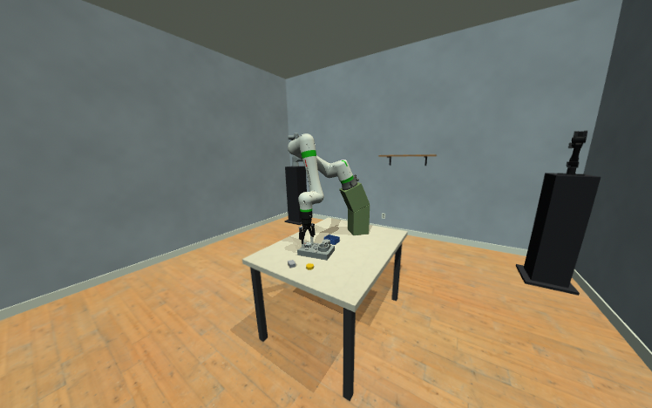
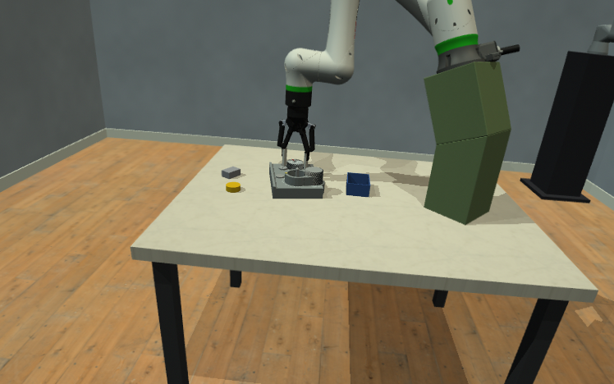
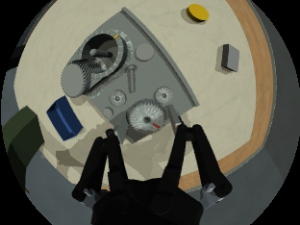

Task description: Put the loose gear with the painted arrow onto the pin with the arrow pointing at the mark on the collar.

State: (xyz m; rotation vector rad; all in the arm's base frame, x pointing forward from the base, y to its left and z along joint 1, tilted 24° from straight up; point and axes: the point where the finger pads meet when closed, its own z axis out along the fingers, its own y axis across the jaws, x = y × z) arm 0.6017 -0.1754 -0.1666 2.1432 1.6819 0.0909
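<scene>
The grey gear lies 20 mm below my hand. The rest, counted from my hand: grey block: 240 mm ahead, 60 mm below, 40 mm to the left; then blue bin: 240 mm behind, 80 mm to the left, 60 mm below; then thin pin: 80 mm to the left, 20 mm below, 10 mm ahead.
</scene>
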